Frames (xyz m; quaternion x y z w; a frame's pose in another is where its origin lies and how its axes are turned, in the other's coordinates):
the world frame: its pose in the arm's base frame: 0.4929 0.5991 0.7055 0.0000 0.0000 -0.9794 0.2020
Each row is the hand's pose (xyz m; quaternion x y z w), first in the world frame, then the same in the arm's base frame.
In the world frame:
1: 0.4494 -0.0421 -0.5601 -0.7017 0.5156 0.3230 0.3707
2: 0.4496 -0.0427 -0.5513 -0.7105 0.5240 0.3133 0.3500
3: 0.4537 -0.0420 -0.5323 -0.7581 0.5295 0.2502 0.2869
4: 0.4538 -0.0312 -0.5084 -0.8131 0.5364 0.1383 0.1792
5: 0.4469 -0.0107 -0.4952 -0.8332 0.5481 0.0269 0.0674
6: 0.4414 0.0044 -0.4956 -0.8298 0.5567 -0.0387 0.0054
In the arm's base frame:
1: 0.0635 0.4600 0.1454 0.3632 0.7914 -0.2978 0.3912
2: 0.0631 0.4604 0.1542 0.3697 0.8017 -0.2795 0.3775
3: 0.0596 0.4582 0.1732 0.3655 0.8494 -0.2304 0.3030
4: 0.0638 0.4482 0.1971 0.3611 0.9046 -0.1476 0.1716
5: 0.0782 0.4321 0.2103 0.3685 0.9268 -0.0606 0.0400
6: 0.0893 0.4204 0.2099 -0.3776 -0.9251 0.0131 0.0368

